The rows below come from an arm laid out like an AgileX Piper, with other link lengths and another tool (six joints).
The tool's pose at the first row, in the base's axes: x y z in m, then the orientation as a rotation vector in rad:
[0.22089 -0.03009 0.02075 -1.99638 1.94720 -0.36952]
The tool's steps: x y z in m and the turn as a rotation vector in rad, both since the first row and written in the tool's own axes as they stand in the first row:
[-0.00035 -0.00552 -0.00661 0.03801 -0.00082 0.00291]
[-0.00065 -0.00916 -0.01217 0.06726 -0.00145 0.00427]
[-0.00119 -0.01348 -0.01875 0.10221 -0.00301 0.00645]
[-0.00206 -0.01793 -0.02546 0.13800 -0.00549 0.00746]
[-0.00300 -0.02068 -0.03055 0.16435 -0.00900 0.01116]
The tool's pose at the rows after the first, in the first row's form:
[0.22325 -0.03001 0.02904 -1.96954 1.92792 -0.40191]
[0.22431 -0.02995 0.03561 -1.94966 1.91208 -0.42665]
[0.22558 -0.02969 0.04339 -1.92505 1.89298 -0.45474]
[0.22690 -0.02911 0.05136 -1.90077 1.87159 -0.48236]
[0.22732 -0.02839 0.05716 -1.87954 1.85743 -0.49988]

